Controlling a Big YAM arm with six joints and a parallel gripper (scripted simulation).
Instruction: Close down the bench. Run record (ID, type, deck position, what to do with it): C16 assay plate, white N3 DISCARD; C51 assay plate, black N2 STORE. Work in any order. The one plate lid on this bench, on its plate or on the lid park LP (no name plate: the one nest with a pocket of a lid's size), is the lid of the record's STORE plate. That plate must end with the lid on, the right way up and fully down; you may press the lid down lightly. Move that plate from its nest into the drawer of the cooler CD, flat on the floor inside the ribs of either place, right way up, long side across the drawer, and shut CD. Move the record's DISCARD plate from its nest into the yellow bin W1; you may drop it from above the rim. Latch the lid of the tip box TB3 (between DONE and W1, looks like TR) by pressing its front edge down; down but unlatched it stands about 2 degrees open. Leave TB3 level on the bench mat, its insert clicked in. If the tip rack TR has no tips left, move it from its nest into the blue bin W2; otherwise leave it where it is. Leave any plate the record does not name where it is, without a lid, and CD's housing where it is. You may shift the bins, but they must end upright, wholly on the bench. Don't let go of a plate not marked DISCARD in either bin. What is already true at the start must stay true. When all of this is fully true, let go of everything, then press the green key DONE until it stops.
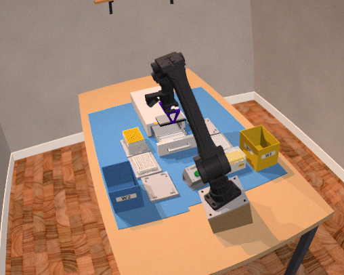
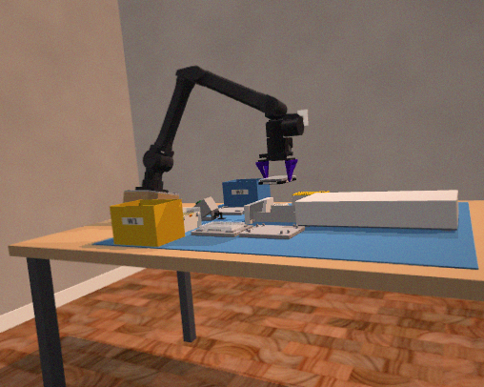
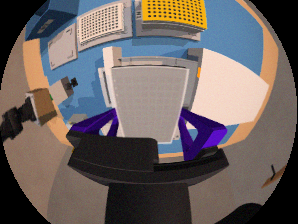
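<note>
Right now my hand is right at the black plate. From my hand the other things lie so: cooler CD (170 mm ahead, 110 mm below, 20 mm to the right); cooler drawer (120 mm below, 30 mm ahead); plate lid (right at my hand).
</note>
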